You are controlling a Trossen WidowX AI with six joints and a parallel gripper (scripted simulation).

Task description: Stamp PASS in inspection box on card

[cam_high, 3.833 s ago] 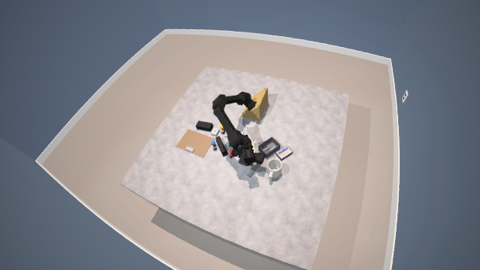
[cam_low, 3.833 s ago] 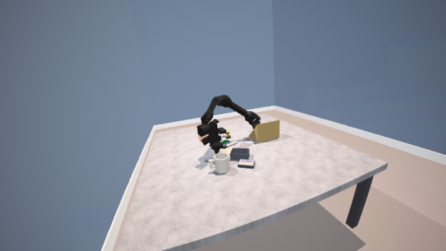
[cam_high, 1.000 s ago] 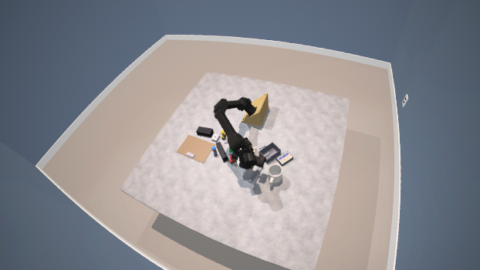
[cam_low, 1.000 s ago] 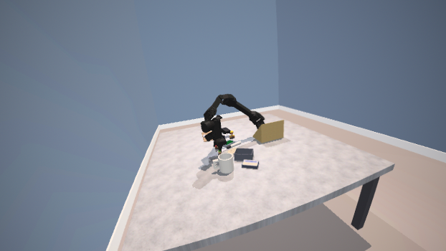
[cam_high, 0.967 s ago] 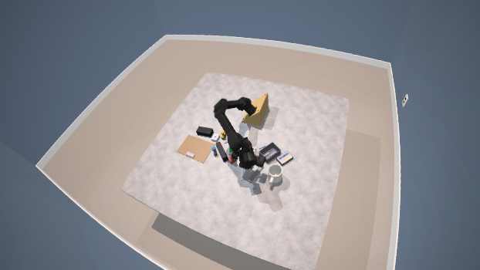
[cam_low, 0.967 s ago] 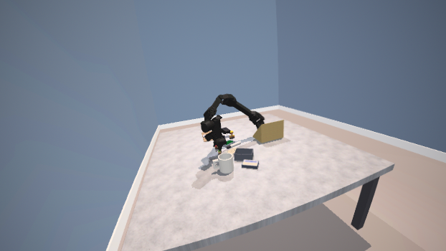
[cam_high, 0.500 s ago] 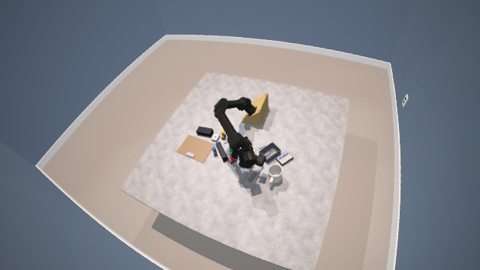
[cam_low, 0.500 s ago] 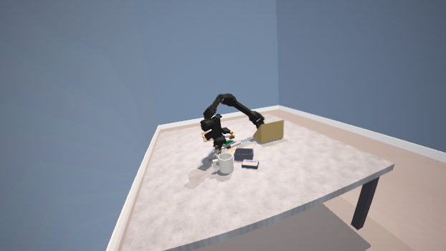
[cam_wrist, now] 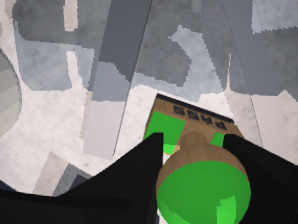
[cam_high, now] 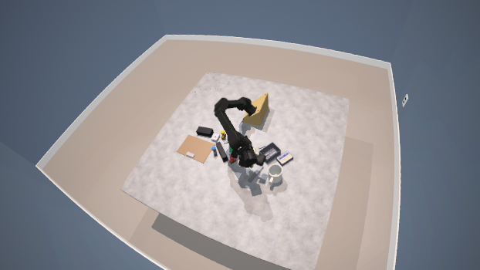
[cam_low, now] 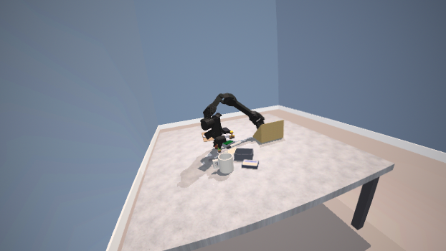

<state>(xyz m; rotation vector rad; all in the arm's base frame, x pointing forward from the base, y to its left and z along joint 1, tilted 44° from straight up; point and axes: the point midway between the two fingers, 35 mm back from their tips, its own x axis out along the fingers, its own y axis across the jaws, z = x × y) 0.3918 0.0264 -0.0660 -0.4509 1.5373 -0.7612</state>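
The green ink pad lies 14 cm to the right of my gripper tip, 13 cm behind it and 6 cm below it. Round my gripper tip: red stamp: 12 cm to the right, 5 cm below, 3 cm behind; then green stamp: right at my gripper tip; then cream card: 11 cm behind, 7 cm below, 2 cm to the right.
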